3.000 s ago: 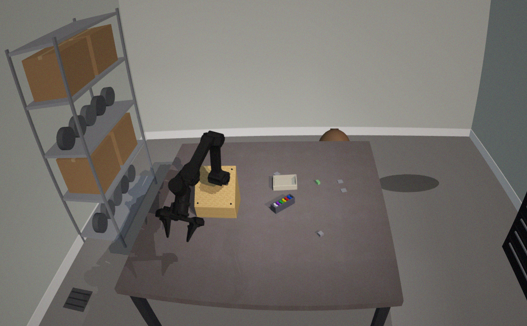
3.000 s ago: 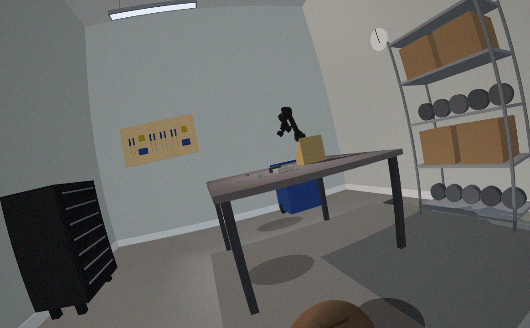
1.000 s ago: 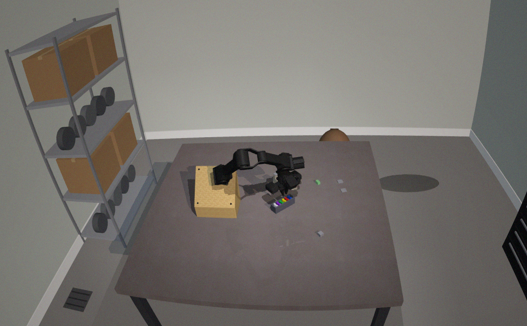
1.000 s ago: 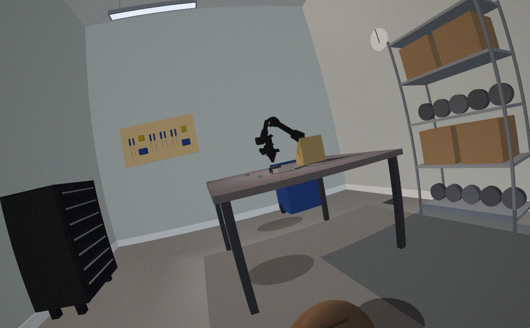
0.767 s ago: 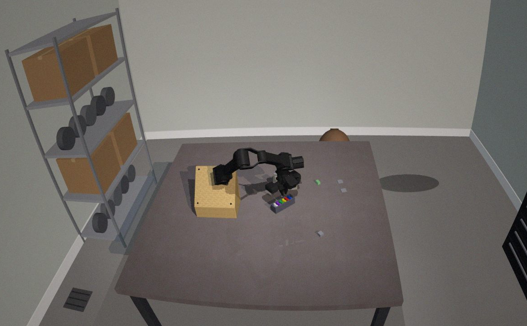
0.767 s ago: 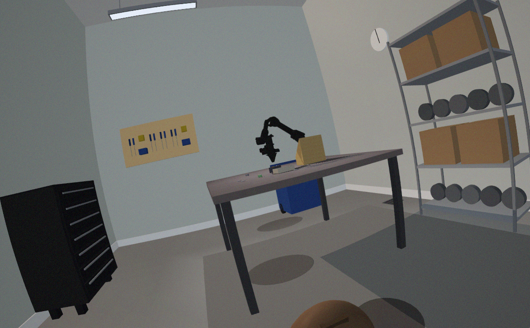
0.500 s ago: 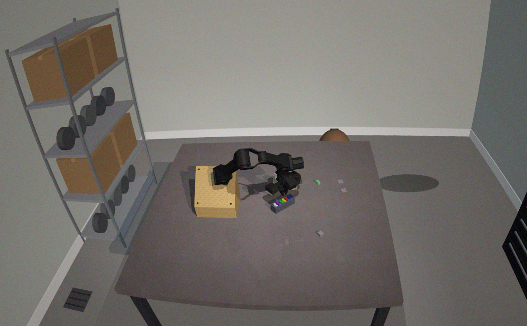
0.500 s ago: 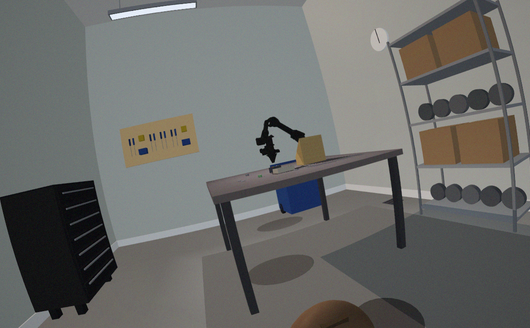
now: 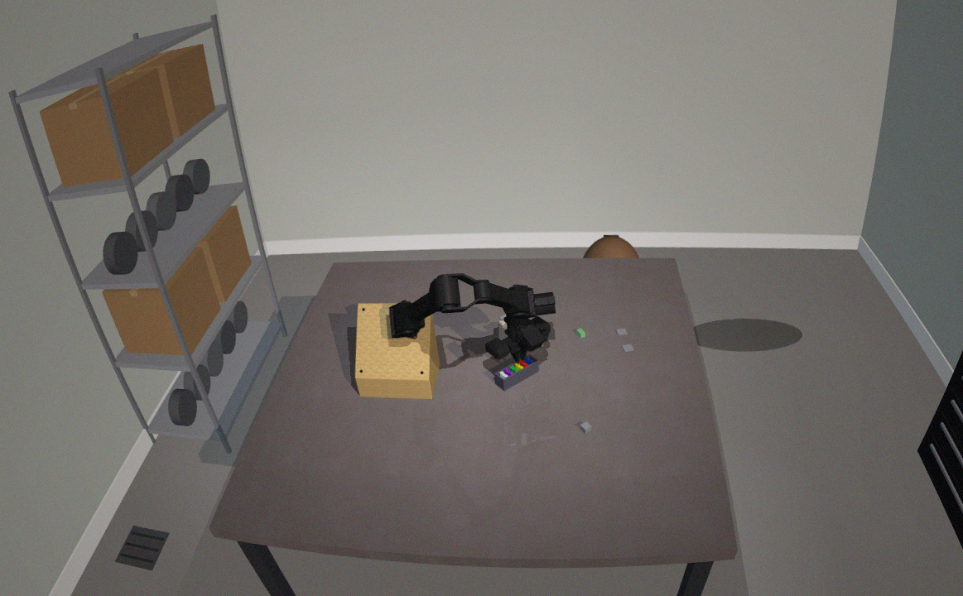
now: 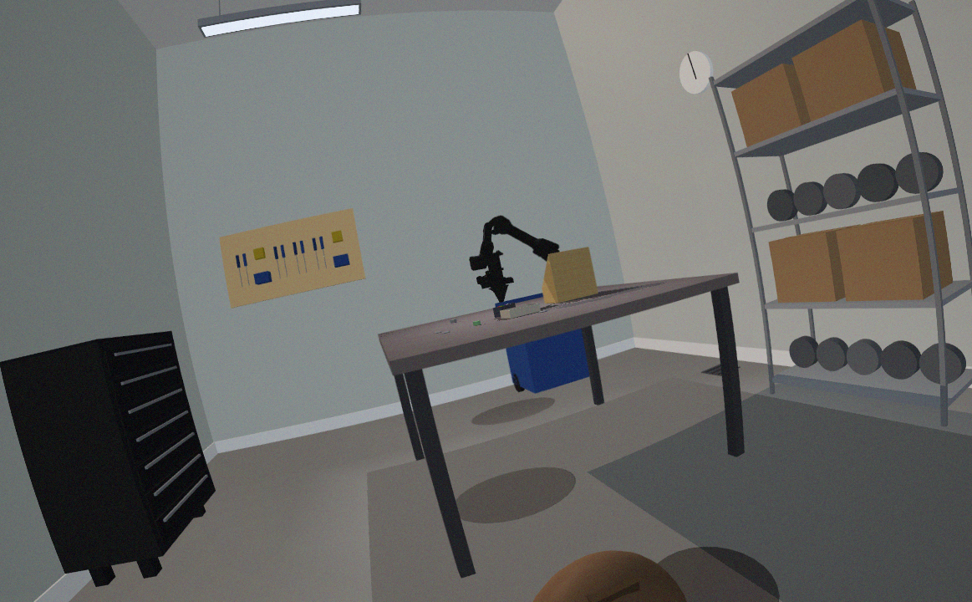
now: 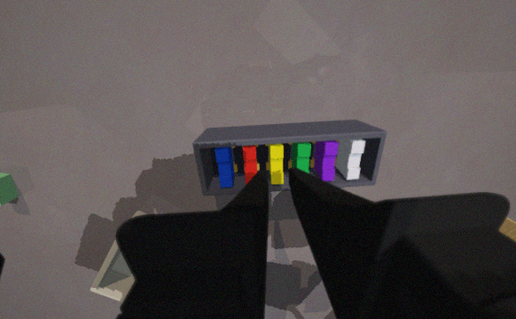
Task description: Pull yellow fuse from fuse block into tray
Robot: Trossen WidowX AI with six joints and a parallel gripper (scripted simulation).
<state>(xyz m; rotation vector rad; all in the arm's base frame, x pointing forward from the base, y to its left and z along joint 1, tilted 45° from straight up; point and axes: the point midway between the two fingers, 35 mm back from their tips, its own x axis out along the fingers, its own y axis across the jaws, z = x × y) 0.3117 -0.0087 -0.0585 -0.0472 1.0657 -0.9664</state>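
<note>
Now: the yellow fuse 3 cm below my gripper tip. Round my gripper tip: tray: 3 cm behind, 18 cm to the left, 5 cm below.
</note>
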